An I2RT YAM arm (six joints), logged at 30 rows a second.
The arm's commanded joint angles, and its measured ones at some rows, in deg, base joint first. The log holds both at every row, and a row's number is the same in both.
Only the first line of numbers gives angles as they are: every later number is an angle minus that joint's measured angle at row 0.
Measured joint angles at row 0:
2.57 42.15 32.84 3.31 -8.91 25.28
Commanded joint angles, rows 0 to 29:
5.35 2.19 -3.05 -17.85 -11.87 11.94
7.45 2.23 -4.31 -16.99 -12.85 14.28
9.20 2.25 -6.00 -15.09 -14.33 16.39
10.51 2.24 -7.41 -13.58 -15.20 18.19
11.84 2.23 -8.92 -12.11 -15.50 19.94
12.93 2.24 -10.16 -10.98 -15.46 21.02
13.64 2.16 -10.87 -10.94 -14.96 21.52
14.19 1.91 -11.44 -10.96 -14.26 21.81
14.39 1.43 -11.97 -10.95 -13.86 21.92
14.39 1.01 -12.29 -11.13 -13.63 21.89
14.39 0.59 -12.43 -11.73 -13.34 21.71
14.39 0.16 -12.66 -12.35 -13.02 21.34
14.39 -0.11 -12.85 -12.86 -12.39 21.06
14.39 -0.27 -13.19 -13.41 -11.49 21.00
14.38 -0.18 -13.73 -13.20 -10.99 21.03
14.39 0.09 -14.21 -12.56 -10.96 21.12
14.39 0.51 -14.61 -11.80 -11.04 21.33
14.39 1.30 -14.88 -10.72 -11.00 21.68
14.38 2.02 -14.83 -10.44 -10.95 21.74
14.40 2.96 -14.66 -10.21 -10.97 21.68
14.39 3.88 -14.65 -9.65 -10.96 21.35
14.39 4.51 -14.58 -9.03 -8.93 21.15
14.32 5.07 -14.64 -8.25 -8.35 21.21
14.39 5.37 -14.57 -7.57 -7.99 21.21
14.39 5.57 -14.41 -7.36 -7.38 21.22
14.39 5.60 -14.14 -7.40 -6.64 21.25
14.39 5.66 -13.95 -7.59 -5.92 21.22
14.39 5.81 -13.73 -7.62 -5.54 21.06
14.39 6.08 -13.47 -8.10 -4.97 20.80
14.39 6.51 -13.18 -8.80 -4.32 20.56
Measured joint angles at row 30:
14.10 5.88 -14.29 -8.79 -7.43 21.20
